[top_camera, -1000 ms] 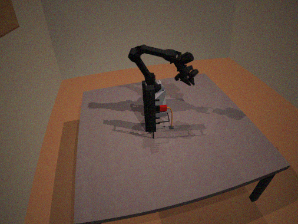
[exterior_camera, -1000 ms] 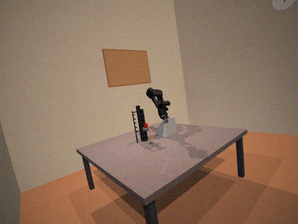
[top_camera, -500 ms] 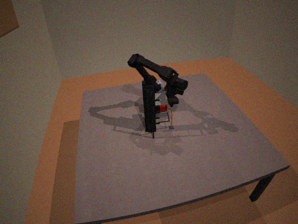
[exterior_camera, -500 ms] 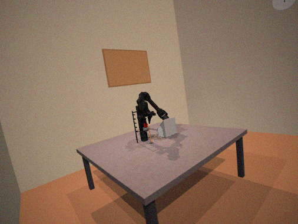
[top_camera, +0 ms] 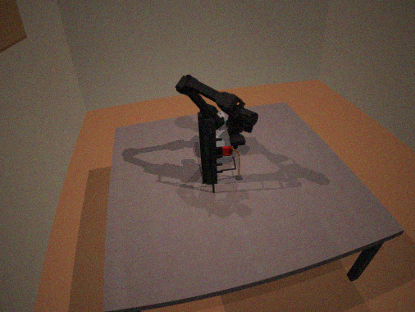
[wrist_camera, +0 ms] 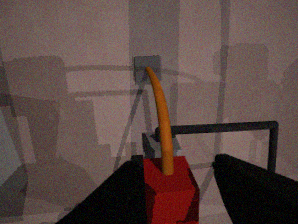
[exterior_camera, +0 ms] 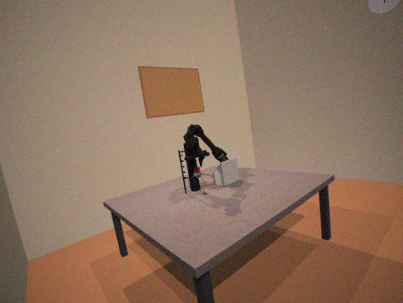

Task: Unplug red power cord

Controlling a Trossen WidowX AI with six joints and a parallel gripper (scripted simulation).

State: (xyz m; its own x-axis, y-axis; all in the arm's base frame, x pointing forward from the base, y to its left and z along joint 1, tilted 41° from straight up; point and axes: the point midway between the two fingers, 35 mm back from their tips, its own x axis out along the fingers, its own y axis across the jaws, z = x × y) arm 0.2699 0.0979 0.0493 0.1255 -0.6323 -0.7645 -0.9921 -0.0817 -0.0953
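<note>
The red plug is 50 mm to the right of my gripper tip and 10 mm below it. From my gripper tip the other things lie so: grey anchor (190 mm below, 20 mm to the left).
</note>
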